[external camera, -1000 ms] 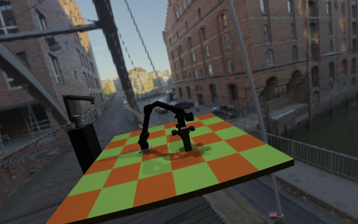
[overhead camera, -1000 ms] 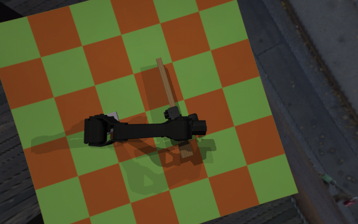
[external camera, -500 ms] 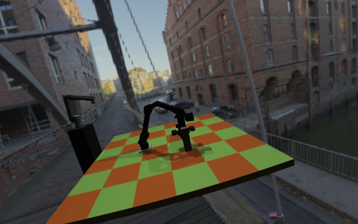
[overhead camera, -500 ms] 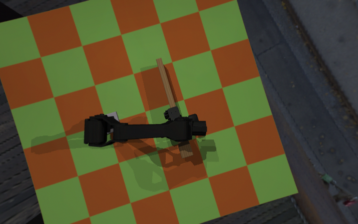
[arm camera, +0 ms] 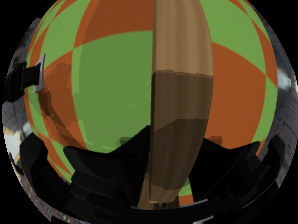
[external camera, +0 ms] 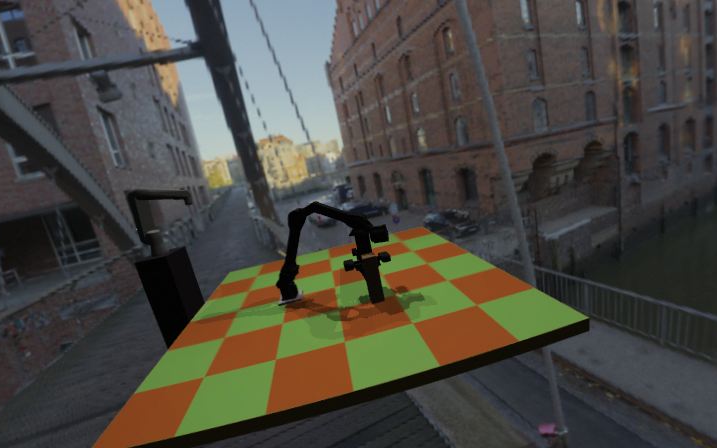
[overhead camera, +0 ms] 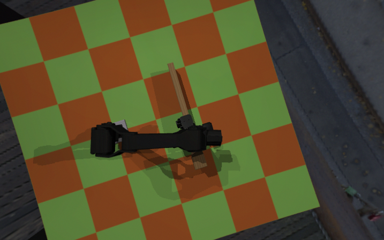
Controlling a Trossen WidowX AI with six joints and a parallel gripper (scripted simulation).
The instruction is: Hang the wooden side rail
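My gripper tip is now 100 mm to the left of the headboard post, 40 mm below it and 10 mm short of it.
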